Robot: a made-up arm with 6 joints.
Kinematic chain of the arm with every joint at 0, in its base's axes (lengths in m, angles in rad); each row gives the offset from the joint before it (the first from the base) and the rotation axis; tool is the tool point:
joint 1: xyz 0 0 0.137 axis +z
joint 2: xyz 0 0.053 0 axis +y
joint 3: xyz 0 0 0.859 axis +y
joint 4: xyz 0 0 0.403 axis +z
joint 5: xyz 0 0 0 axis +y
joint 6: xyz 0 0 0.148 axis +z
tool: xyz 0 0 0
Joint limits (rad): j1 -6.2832..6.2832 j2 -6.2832..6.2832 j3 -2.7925..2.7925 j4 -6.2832..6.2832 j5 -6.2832..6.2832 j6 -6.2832..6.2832
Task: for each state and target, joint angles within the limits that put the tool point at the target. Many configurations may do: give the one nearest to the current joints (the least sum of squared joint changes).
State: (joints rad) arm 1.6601 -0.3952 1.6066 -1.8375 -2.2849 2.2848
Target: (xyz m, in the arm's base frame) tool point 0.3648 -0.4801 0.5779
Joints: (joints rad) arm 2.4508 -1.2590 2.0376 -2.0080 -2.4590 2.2848
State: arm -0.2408 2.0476 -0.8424 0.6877 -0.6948 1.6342
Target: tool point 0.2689 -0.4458 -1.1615
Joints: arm -1.0650 2.8211 -0.0919 0.7675 -0.3348 1.6342
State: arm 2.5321 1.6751 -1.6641 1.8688 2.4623 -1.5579
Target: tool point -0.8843 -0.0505 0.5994
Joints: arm 3.0100 1.3905 -1.2570 1.7139 2.2598 -1.5579
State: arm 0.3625 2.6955 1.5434 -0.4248 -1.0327 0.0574
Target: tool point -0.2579 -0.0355 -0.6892
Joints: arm 0.5226 2.8290 2.0810 -0.3950 -0.9100 0.0574
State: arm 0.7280 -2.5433 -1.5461 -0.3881 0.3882 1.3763
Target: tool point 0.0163 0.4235 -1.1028
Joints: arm 1.4400 -3.1813 -0.8450 -0.2745 0.3541 1.3763
